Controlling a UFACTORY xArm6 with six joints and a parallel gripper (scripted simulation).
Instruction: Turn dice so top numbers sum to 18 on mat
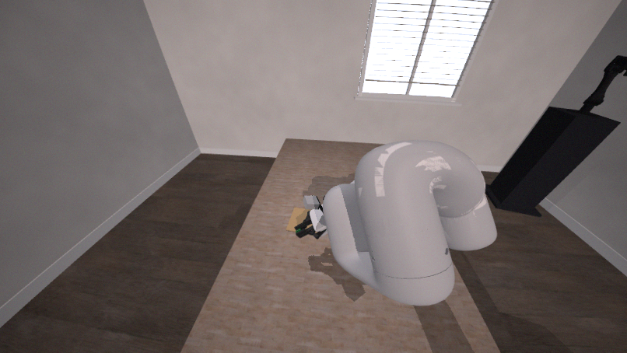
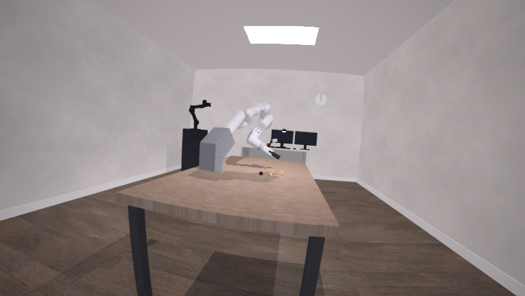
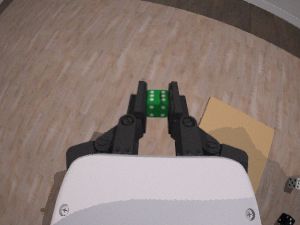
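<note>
Right now the mat is 130 mm to the right of my hand, 110 mm below it and 40 mm ahead of it. Also, from my hand: black die (300 mm to the right, 100 mm below, 20 mm behind); then white die (280 mm to the right, 100 mm below, 50 mm ahead); then green die (10 mm below, 10 mm ahead).
</note>
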